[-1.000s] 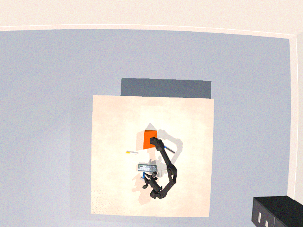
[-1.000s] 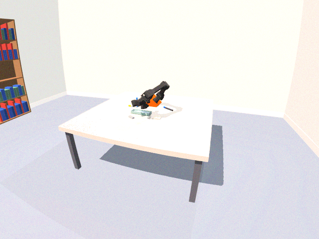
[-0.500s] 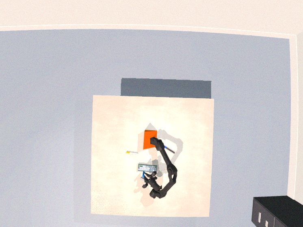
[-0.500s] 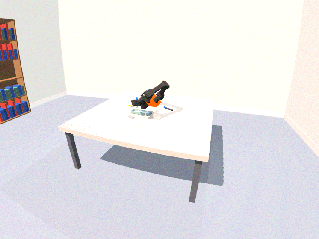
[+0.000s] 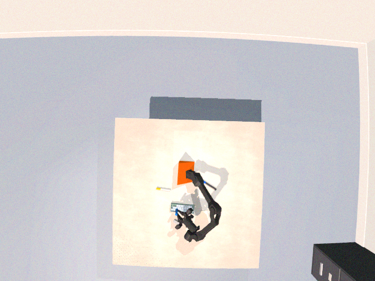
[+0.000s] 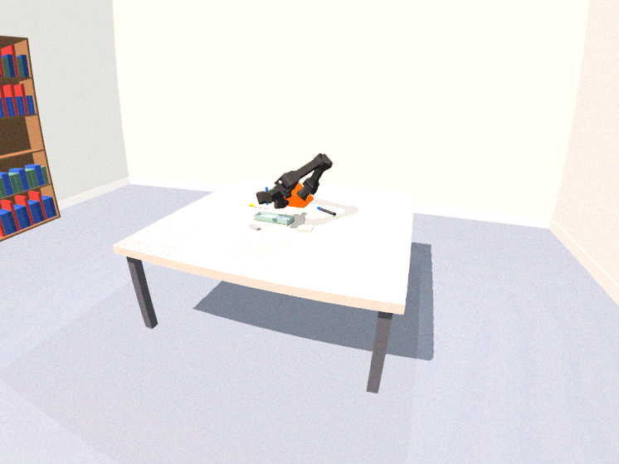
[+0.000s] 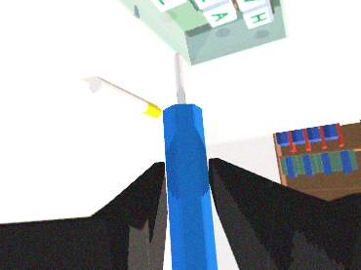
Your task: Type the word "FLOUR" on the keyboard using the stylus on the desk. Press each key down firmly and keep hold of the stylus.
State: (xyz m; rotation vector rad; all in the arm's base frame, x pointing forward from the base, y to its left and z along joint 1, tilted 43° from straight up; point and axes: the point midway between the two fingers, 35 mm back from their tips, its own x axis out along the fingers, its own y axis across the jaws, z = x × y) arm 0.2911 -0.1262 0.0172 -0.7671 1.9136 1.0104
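Now: the grey piece 15 cm ahead of my gripper tip, 1 cm to the right of it and 10 cm below it. From my gripper tip the other things lie so: dark pen (18 cm behind, 26 cm to the left, 10 cm below); then blue stylus (1 cm below); then yellow-tipped white pen (15 cm behind, 13 cm to the right, 10 cm below).
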